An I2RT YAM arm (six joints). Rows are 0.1 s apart.
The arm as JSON. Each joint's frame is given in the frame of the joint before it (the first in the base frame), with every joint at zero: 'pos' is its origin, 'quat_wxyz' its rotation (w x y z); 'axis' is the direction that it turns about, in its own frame. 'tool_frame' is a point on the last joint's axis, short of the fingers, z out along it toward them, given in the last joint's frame.
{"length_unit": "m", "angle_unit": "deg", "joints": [
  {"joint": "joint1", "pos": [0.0, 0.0, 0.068], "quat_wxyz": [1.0, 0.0, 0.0, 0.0], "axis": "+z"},
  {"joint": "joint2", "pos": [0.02, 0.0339, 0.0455], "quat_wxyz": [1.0, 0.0, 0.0, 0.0], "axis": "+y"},
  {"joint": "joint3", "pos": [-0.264, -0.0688, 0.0], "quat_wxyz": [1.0, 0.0, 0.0, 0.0], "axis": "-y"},
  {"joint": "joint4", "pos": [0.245, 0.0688, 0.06], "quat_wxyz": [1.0, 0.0, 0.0, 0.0], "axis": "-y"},
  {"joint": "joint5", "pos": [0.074, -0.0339, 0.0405], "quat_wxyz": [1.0, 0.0, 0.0, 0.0], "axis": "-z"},
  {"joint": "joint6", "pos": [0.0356, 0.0, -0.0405], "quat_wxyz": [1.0, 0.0, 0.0, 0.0], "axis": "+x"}
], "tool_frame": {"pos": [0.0, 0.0, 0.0], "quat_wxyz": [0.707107, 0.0, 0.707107, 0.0]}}
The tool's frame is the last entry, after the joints.
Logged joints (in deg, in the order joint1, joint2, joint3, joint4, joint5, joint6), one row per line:
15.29, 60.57, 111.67, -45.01, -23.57, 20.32
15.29, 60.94, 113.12, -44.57, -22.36, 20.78
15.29, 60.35, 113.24, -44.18, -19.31, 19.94
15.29, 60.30, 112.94, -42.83, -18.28, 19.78
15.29, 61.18, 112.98, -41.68, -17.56, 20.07
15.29, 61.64, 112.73, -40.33, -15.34, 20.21
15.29, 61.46, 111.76, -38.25, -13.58, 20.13
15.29, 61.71, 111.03, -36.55, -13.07, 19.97
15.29, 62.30, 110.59, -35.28, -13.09, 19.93
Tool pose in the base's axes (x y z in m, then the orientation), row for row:
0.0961, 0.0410, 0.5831, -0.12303, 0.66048, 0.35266, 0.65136
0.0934, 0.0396, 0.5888, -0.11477, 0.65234, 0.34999, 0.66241
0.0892, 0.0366, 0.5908, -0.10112, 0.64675, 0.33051, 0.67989
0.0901, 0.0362, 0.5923, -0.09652, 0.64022, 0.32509, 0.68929
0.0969, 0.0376, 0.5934, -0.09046, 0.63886, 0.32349, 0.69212
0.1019, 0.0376, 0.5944, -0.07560, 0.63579, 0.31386, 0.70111
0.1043, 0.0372, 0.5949, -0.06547, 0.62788, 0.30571, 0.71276
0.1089, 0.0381, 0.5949, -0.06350, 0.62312, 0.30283, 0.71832
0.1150, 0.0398, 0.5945, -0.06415, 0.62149, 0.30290, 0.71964
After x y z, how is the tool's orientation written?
As a quaternion, x y z w.
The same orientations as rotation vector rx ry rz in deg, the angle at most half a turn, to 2 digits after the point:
-16.01, 85.92, 45.88
-14.87, 84.49, 45.33
-13.01, 83.19, 42.52
-12.37, 82.05, 41.66
-11.58, 81.79, 41.41
-9.64, 81.11, 40.04
-8.31, 79.74, 38.83
-8.05, 78.97, 38.38
-8.13, 78.72, 38.37

